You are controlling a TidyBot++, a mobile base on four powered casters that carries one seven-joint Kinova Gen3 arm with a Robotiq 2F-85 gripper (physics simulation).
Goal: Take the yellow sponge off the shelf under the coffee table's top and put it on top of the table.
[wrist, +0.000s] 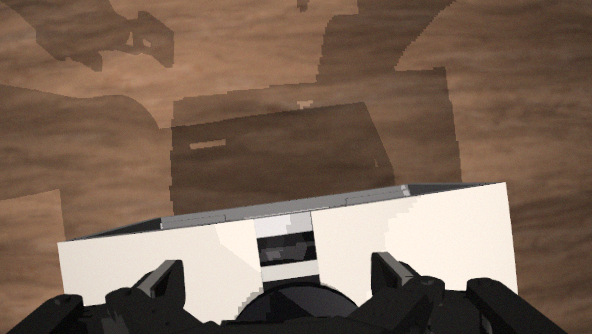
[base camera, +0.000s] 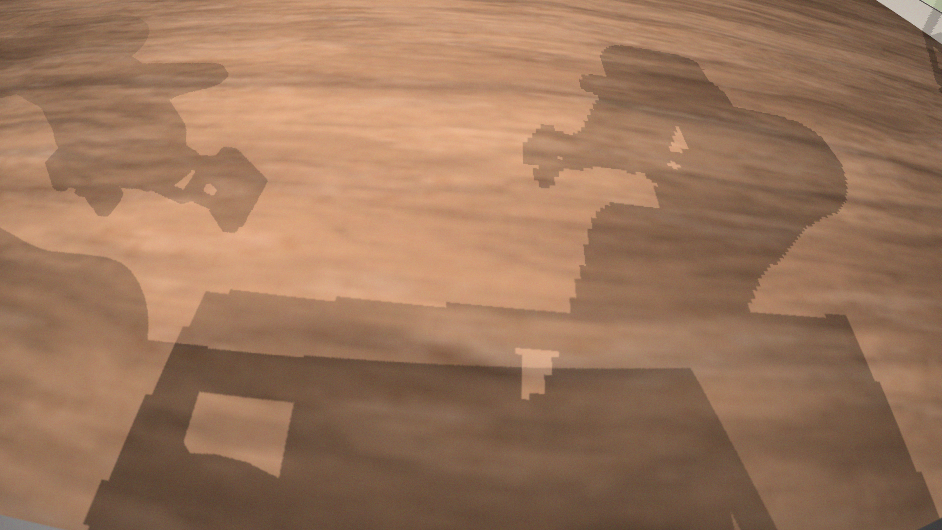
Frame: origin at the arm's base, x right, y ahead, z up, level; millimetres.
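Seen in the pictures: gripper, fingertip midpoint: point(wrist: 278, 277).
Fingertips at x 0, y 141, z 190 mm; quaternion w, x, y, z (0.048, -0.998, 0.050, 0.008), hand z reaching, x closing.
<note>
A point is followed by its place in that frame.
My gripper point(wrist: 278, 277) @[y 141, x 0, z 190 mm] is open in the wrist view, its two black fingers standing wide apart with nothing between them. The fingers are over the white top of my own base, near the bottom of the view. The yellow sponge, the coffee table and its shelf do not show in the base camera view or the wrist view.
A wooden floor point(base camera: 395, 164) @[y 587, x -65, z -396 mm] point(wrist: 525, 125) @[y 240, x 579, z -397 mm] lies in front of my base point(wrist: 450, 235) @[y 103, x 176, z -14 mm]. Dark shadows of the arm and the base fall across it. A pale strip point(base camera: 905, 16) @[y 1842, x 1639, z -387 mm] shows at the top right corner of the base camera view.
</note>
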